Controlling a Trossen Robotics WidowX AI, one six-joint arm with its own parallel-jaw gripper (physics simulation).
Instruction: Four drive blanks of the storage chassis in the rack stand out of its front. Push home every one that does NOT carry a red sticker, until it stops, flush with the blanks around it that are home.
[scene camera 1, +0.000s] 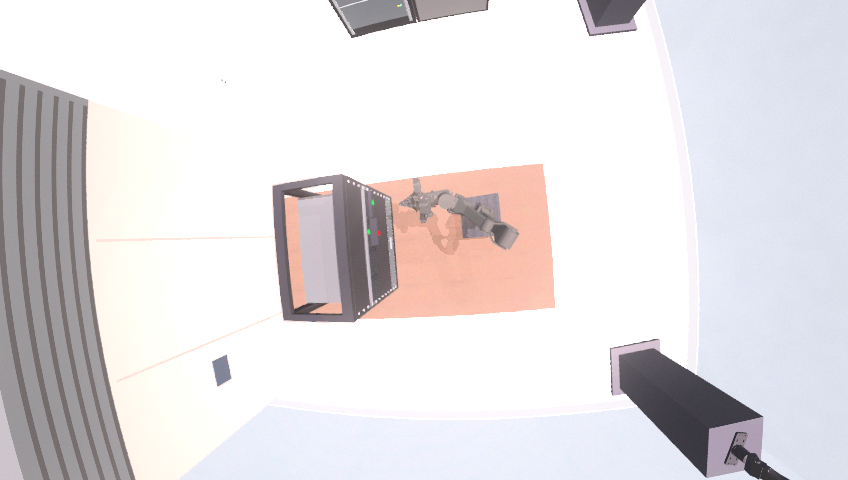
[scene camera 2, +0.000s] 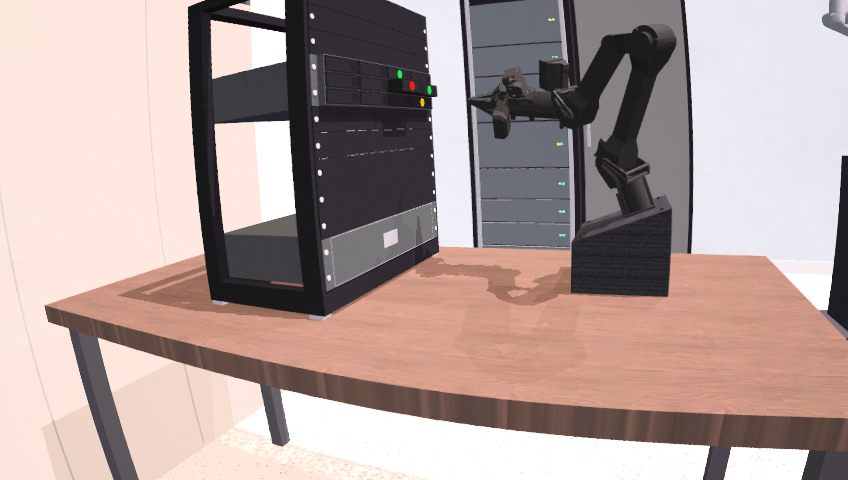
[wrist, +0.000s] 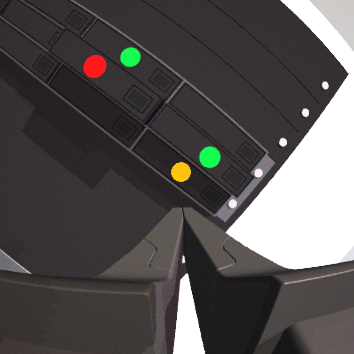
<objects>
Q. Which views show my gripper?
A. Scene camera 1, scene camera 2 and the wrist view: all of them.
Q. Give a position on a red-stickered blank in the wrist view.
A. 112, 79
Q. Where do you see my gripper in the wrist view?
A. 180, 216
</objects>
